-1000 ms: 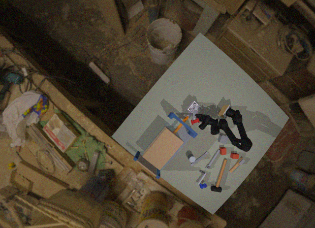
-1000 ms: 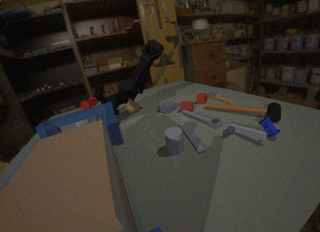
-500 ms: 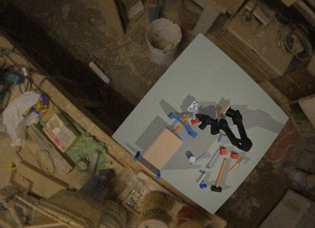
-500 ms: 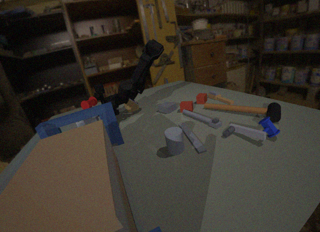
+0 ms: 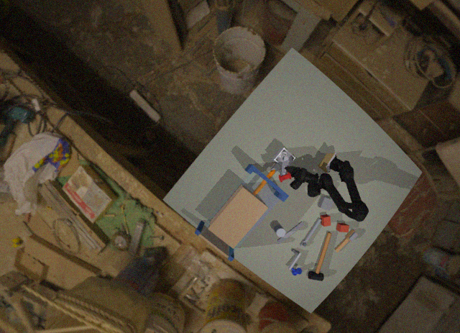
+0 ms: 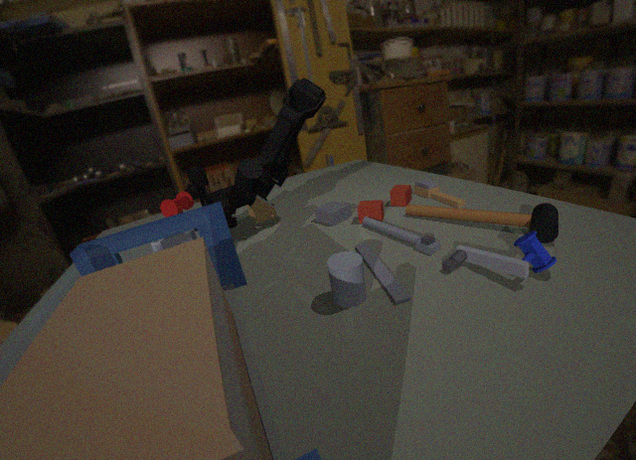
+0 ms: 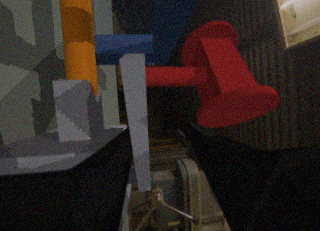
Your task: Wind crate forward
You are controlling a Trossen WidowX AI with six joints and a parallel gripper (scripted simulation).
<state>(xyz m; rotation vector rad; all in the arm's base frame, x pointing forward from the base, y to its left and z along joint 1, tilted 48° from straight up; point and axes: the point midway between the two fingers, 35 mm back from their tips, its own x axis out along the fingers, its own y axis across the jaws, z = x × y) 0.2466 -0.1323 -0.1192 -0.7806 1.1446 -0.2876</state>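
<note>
My gripper tip is now 2 cm to the right of the red-knobbed handle and 1 cm above it. Round my gripper tip: grey winch: 10 cm below, 6 cm behind, 3 cm to the right; blue steel frame: 11 cm ahead, 2 cm below; red knob: 4 cm to the left, 4 cm ahead, 2 cm above.
</note>
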